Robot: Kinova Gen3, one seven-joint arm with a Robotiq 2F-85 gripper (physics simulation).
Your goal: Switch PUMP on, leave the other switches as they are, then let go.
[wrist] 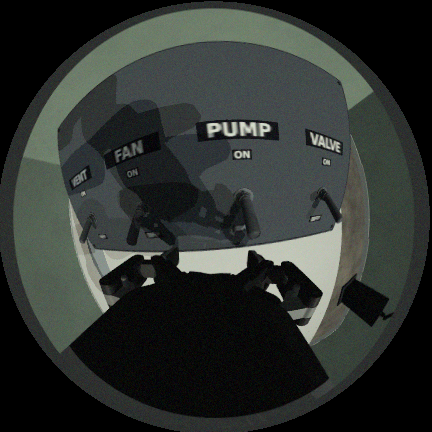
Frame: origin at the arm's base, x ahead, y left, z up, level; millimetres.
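Where they show: gripper, fingertip midpoint: (212, 256).
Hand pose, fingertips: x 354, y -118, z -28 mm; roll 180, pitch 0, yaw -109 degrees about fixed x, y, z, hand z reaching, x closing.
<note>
Things, the pixels of their top centre, and the offset from my fingertips. "spot": a spot on its surface instead. Level surfaces: height alone.
- PUMP switch, surface spot: (250, 215) spot: dx +39, dy -49, dz +37 mm
- mark, surface spot: (242, 155) spot: dx +95, dy -62, dz +31 mm
- FAN switch, surface spot: (134, 229) spot: dx +59, dy +64, dz +37 mm
- VENT switch, surface spot: (88, 229) spot: dx +86, dy +179, dz +26 mm
- VALVE switch, surface spot: (330, 205) spot: dx +17, dy -162, dz +30 mm
- pale surface, surface height: dz -85 mm
The dark grey switch panel (280, 80) fills the upper middle of the wrist view. The PUMP switch (250, 215) is a dark lever below its PUMP label (238, 130) and ON mark (242, 155); it slants downward, away from the ON mark. The FAN switch (134, 229), the VENT switch (88, 229) and the VALVE switch (330, 205) also slant downward. My gripper (212, 256) is open with nothing between its fingers. The PUMP lever appears above the right fingertip and the FAN lever above and left of the left fingertip; both look apart from the fingers.
Shadows of the arm fall on the panel's left and middle. A pale surface (215, 262) shows below the panel, with a brown surface (354, 220) at the right. A small black box-like object (364, 300) is at the lower right. Green surfaces surround these.
</note>
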